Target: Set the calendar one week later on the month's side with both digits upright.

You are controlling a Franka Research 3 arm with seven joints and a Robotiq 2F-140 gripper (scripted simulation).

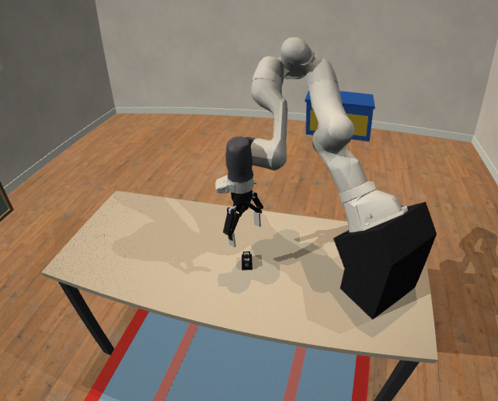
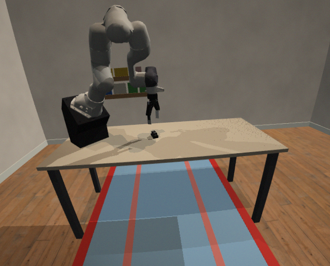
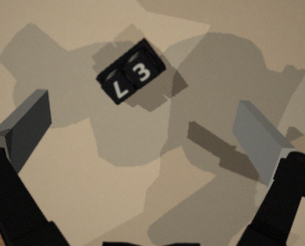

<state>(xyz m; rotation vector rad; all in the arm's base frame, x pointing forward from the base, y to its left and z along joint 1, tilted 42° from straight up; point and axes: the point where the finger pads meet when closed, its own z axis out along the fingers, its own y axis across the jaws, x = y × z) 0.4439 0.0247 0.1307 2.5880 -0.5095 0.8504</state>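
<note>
Now: hand 2 cm to the right of the black tray and 14 cm above it.
</note>
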